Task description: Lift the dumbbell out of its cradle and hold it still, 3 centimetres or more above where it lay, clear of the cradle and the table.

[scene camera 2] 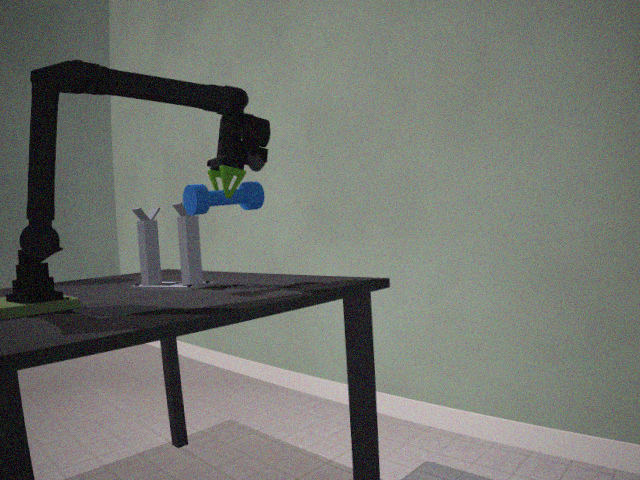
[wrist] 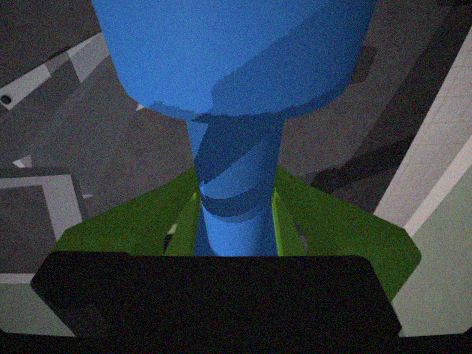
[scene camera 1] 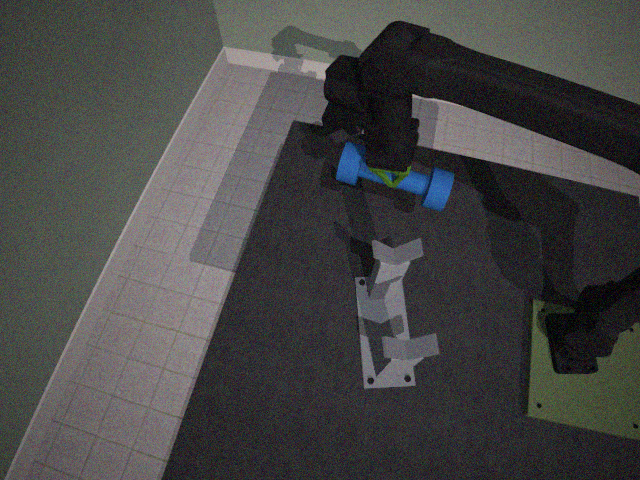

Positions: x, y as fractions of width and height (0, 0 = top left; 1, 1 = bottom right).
Labels:
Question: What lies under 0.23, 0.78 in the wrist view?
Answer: The gripper.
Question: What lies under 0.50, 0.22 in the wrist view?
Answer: A blue dumbbell.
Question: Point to a blue dumbbell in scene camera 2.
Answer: At 0.31, 0.42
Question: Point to a blue dumbbell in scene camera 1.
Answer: At 0.68, 0.39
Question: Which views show the gripper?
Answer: Scene camera 2, the wrist view and scene camera 1: all of them.

